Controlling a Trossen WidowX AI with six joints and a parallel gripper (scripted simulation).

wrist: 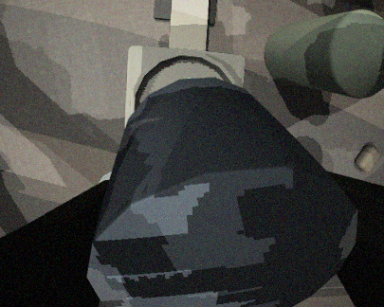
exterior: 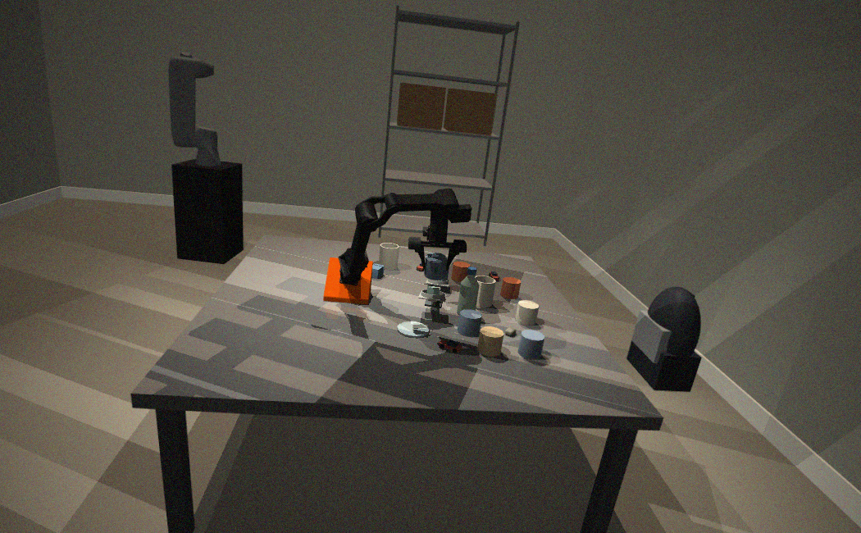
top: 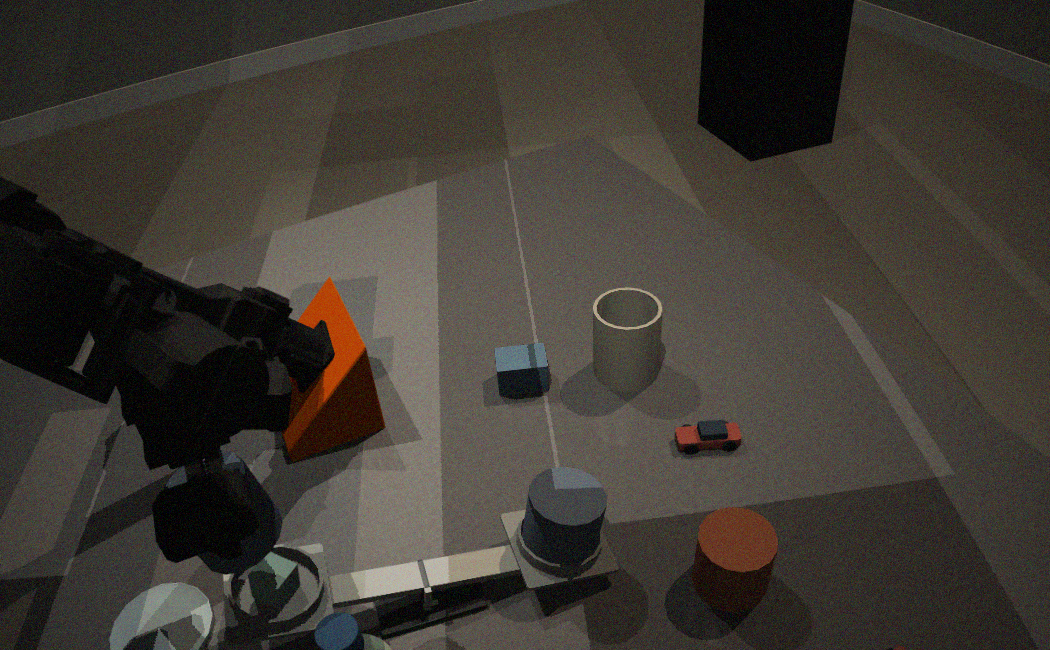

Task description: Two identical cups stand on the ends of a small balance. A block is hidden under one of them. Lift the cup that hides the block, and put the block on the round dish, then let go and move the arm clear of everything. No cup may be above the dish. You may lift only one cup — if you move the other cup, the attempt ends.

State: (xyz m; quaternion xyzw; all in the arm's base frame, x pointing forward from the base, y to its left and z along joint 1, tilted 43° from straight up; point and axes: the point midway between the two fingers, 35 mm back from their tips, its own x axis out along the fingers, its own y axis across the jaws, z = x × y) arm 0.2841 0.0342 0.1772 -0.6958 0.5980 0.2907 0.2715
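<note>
The pale green block lies 80 mm below my gripper tip and 10 mm to the left of it. Round my gripper tip: blue block 320 mm to the left, 240 mm behind, 150 mm below; then pale round dish 170 mm below, 110 mm to the right, 50 mm behind.
</note>
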